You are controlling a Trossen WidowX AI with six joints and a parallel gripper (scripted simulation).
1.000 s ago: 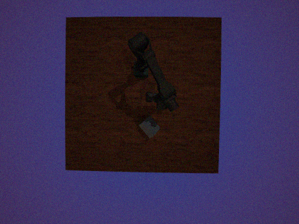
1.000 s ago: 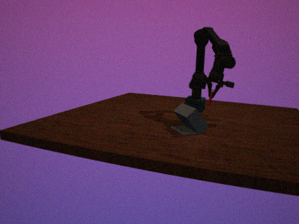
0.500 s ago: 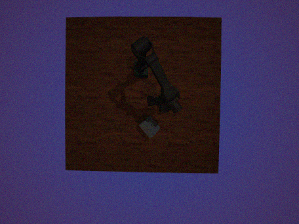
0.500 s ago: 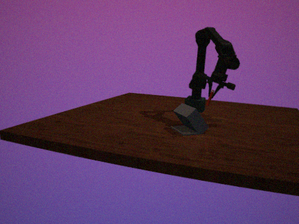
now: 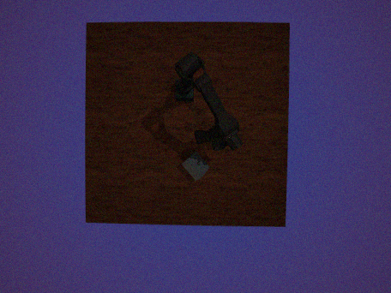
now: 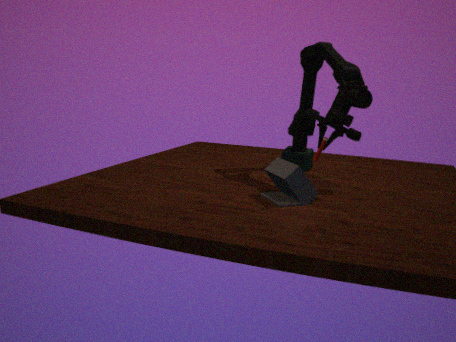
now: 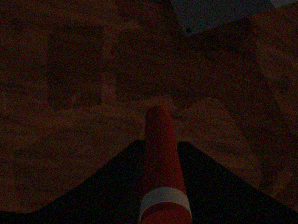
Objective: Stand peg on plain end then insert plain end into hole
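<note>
The grey sloped panel is 14 cm ahead of my gripper tip, 9 cm to the right of it and 8 cm below it. From my gripper tip the other things lie so: red peg (1 cm to the left, 2 cm above); thin flat base plate (15 cm ahead, 11 cm to the right, 13 cm below).
</note>
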